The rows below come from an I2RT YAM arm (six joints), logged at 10 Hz.
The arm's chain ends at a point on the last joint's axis. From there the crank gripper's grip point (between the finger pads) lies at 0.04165 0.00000 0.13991 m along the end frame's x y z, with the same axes.
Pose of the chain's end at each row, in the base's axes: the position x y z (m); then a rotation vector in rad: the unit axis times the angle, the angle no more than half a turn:
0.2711, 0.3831, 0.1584, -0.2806, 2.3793, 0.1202
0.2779, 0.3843, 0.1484, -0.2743, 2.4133, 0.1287
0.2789, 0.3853, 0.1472, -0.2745, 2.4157, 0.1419
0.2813, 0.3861, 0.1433, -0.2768, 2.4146, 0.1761
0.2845, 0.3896, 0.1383, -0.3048, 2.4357, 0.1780
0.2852, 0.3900, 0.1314, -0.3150, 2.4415, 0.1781
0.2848, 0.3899, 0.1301, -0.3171, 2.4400, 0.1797
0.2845, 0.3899, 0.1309, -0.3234, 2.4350, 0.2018
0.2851, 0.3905, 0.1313, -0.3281, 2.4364, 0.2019
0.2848, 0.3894, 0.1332, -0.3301, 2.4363, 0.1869
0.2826, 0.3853, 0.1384, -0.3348, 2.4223, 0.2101
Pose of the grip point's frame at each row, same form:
0.3338, 0.3993, 0.0276, -0.2806, 2.3793, 0.1202
0.3362, 0.4007, 0.0156, -0.2743, 2.4133, 0.1287
0.3366, 0.4031, 0.0143, -0.2745, 2.4157, 0.1419
0.3383, 0.4077, 0.0107, -0.2768, 2.4146, 0.1761
0.3381, 0.4111, 0.0043, -0.3048, 2.4357, 0.1780
0.3379, 0.4114, -0.0030, -0.3150, 2.4415, 0.1781
0.3376, 0.4115, -0.0043, -0.3171, 2.4400, 0.1797
0.3372, 0.4141, -0.0031, -0.3234, 2.4350, 0.2018
0.3375, 0.4147, -0.0028, -0.3281, 2.4364, 0.2019
0.3376, 0.4119, -0.0010, -0.3301, 2.4363, 0.1869
0.3365, 0.4107, 0.0051, -0.3348, 2.4223, 0.2101

